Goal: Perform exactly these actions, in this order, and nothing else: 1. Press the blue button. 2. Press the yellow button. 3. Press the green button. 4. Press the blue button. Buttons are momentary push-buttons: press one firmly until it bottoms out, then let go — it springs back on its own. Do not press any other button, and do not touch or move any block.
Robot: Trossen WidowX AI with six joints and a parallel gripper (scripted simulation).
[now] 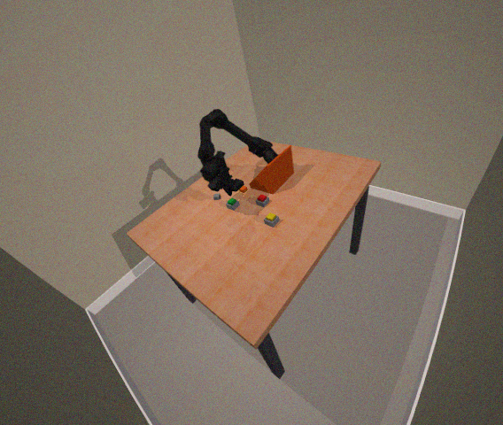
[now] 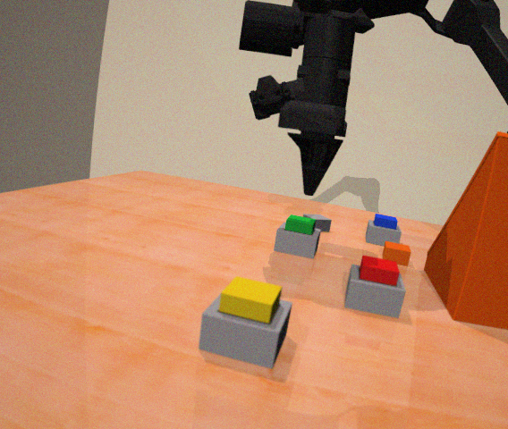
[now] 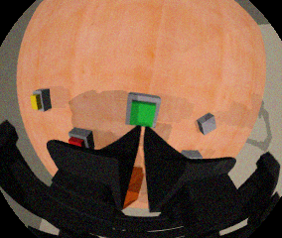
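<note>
Now: the green button 40 mm below my gripper tip. The rest, counted from my gripper tip: small grey block (130 mm to the right, 60 mm below); then red button (90 mm behind, 120 mm to the left, 40 mm below); then small orange block (120 mm behind, 40 mm to the right, 60 mm below).
</note>
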